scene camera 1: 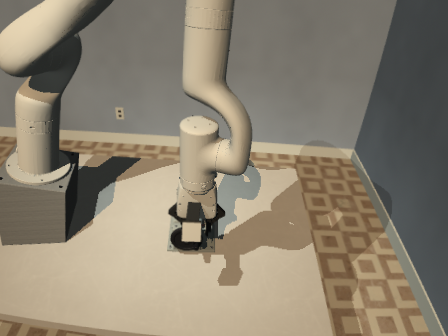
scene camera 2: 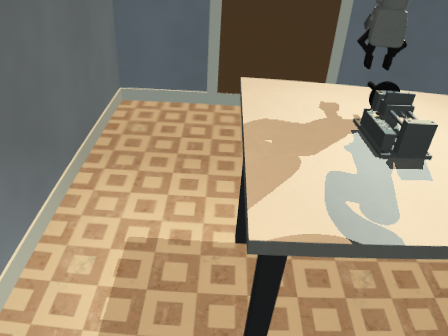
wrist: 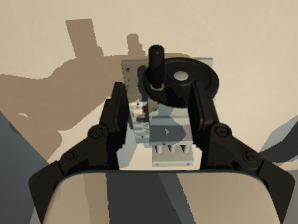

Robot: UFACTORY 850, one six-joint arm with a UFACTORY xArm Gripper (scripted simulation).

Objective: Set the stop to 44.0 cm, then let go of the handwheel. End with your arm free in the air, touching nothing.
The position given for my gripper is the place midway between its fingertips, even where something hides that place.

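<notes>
On scene camera 2 you'd see my gripper (scene camera 2: 376, 68). Then there's the wrist view, which has my gripper (wrist: 158, 94) in it too, and it's also where I'm seeing a black handwheel (wrist: 171, 78).
</notes>
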